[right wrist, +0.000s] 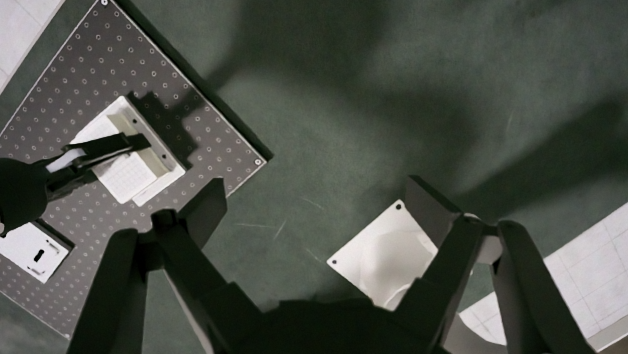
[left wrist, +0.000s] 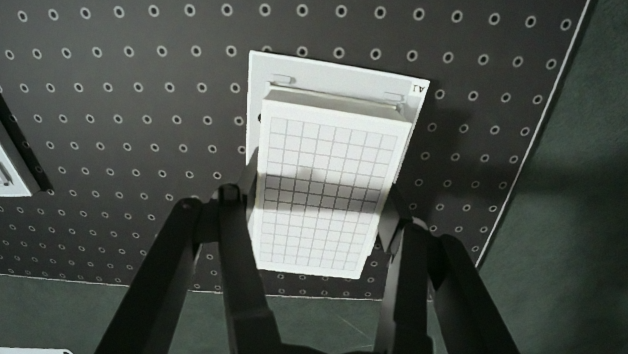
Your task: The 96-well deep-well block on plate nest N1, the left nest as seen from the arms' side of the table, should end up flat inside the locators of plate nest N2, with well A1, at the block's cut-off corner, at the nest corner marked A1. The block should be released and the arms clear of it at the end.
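The white deep-well block [left wrist: 320,235] [right wrist: 125,177] is held over the right nest N2 [left wrist: 340,72] [right wrist: 175,169], top grid up. Its far end stands just inside the nest's two far locators in the left wrist view, and the nest's A1 label shows past its far right corner. Whether it rests fully on the nest is hidden, and its cut-off corner is hard to make out. My left gripper [left wrist: 319,172] is shut on the block across its narrow width, around mid-length. My right gripper [right wrist: 316,193] is open and empty, away from the board. Nest N1 [left wrist: 17,175] [right wrist: 27,250] holds no block where it shows.
Both nests stand on the dark perforated board [left wrist: 150,32], which has a thin bright edge. In the right wrist view the left arm reaches in from the left edge over the board. A white square plate [right wrist: 360,255] lies on the green surface, partly behind the right gripper's finger.
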